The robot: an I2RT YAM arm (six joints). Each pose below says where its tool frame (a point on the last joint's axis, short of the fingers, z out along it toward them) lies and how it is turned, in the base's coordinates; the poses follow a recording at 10 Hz.
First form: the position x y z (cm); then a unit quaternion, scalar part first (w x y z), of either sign.
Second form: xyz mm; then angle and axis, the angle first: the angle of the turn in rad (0 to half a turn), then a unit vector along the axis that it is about. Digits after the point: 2 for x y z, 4 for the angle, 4 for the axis.
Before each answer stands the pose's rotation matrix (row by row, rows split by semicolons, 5 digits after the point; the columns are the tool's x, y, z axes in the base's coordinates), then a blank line. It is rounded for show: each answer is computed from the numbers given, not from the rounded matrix.
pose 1, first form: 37.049, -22.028, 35.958, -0.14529, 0.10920, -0.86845, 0.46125
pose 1, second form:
-0.93393 -0.05564 0.35309; -0.32370 0.55064 -0.76942; -0.15162 -0.83288 -0.53227

370.49, -220.28, 359.58, 2.8500, -0.1104, 0.8778, -0.4662
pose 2, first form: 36.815, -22.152, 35.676, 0.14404, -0.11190, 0.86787, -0.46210
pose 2, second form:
-0.93346 -0.06111 0.35343; -0.32735 0.54789 -0.76985; -0.14660 -0.83432 -0.53143

368.15, -221.52, 356.76, 2.8525, -0.1131, 0.8770, -0.4670
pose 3, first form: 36.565, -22.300, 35.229, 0.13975, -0.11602, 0.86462, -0.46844
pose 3, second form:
-0.93402 -0.06970 0.35036; -0.33156 0.53420 -0.77762; -0.13297 -0.84248 -0.52207

365.65, -223.00, 352.29, 2.8612, -0.1172, 0.8732, -0.4731
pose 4, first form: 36.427, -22.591, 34.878, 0.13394, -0.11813, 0.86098, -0.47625
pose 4, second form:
-0.93621 -0.07584 0.34316; -0.33099 0.51846 -0.78844; -0.11812 -0.85173 -0.51049

364.27, -225.91, 348.78, 2.8729, -0.1192, 0.8688, -0.4806
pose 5, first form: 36.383, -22.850, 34.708, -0.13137, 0.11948, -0.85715, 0.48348
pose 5, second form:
-0.93693 -0.07780 0.34074; -0.33186 0.50394 -0.79744; -0.10968 -0.86023 -0.49797

363.83, -228.50, 347.08, 2.8781, -0.1205, 0.8646, -0.4877
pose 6, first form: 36.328, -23.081, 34.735, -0.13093, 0.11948, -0.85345, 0.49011
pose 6, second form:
-0.93716 -0.07560 0.34060; -0.33228 0.49103 -0.80528; -0.10637 -0.86785 -0.48530

363.28, -230.81, 347.35, 2.8790, -0.1205, 0.8609, -0.4944
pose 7, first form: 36.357, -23.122, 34.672, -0.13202, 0.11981, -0.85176, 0.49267
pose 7, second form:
-0.93643 -0.07401 0.34295; -0.33418 0.48584 -0.80764; -0.10684 -0.87091 -0.47970

363.57, -231.22, 346.72, 2.8768, -0.1209, 0.8593, -0.4970
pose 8, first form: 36.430, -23.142, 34.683, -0.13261, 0.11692, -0.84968, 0.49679
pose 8, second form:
-0.93749 -0.06693 0.34152; -0.33044 0.47907 -0.81321; -0.10918 -0.87522 -0.47123

364.30, -231.42, 346.83, 2.8756, -0.1180, 0.8572, -0.5012
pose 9, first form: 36.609, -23.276, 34.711, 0.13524, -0.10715, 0.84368, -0.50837
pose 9, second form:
-0.94046 -0.04330 0.33714; -0.31830 0.46016 -0.82882; -0.11925 -0.88678 -0.44654

366.09, -232.76, 347.11, 2.8703, -0.1081, 0.8515, -0.5131
